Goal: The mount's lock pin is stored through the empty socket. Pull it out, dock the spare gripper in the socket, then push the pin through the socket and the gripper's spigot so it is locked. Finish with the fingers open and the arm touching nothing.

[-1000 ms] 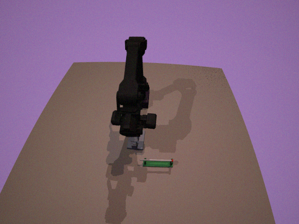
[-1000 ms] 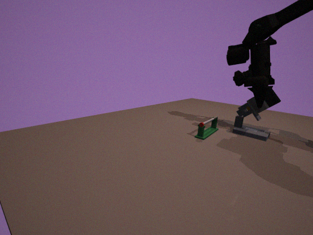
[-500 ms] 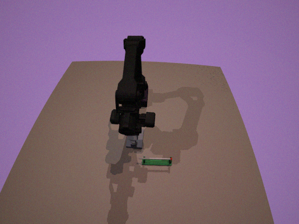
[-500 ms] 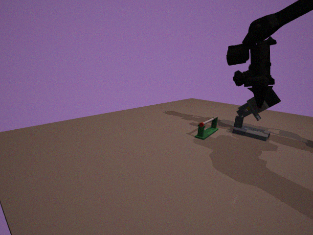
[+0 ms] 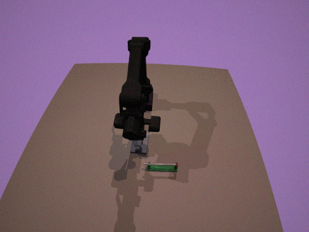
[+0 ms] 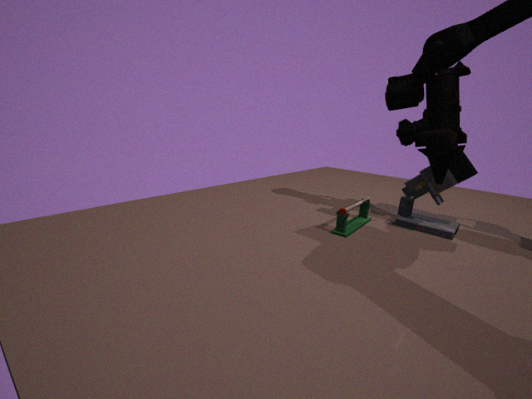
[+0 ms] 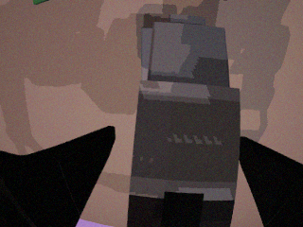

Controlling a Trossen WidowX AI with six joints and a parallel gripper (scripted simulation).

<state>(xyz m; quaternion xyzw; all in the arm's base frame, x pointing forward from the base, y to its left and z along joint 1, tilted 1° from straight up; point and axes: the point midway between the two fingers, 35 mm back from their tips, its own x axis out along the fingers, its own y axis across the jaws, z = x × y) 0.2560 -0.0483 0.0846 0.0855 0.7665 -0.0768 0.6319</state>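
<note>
Right now the spare gripper is 1 cm ahead of my gripper tip and 1 cm above it. Also, from my gripper tip: green cradle: 15 cm ahead, 9 cm to the left, 8 cm below; grey mount: 5 cm below, 3 cm ahead, 1 cm to the right.
</note>
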